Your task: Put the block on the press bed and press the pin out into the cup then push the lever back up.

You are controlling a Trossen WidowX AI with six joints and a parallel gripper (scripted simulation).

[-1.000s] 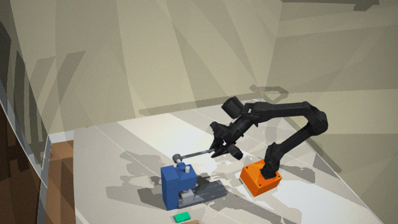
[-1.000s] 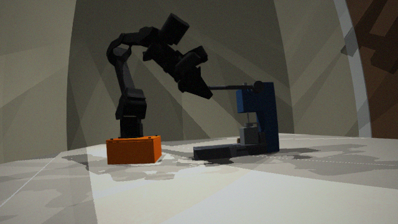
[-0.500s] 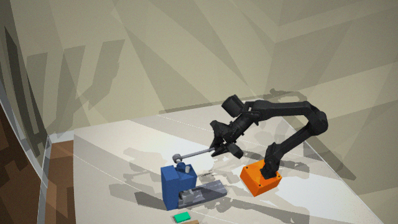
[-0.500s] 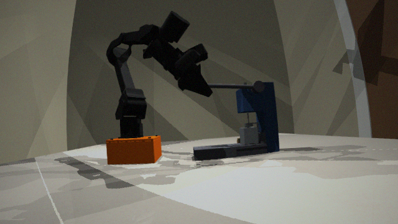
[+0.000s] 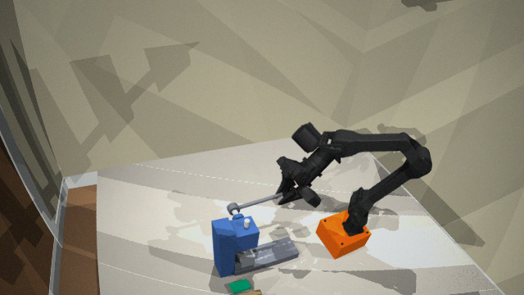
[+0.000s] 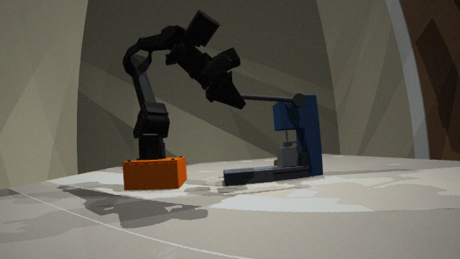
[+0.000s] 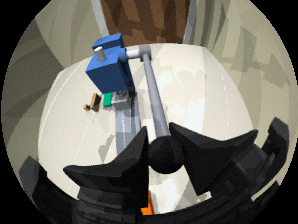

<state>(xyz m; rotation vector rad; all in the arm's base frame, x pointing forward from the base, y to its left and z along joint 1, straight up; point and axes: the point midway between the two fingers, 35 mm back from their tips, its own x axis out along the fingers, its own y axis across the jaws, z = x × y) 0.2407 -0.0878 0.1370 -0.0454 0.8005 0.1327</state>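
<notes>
The dark lever is 5 cm ahead of my gripper tip, 2 cm to the left of it and 2 cm above it. Also, from my gripper tip: round pin (17 cm below, 11 cm ahead, 9 cm to the left); punch (11 cm ahead, 9 cm to the left, 4 cm below); green tile (18 cm to the left, 17 cm below, 14 cm ahead).
</notes>
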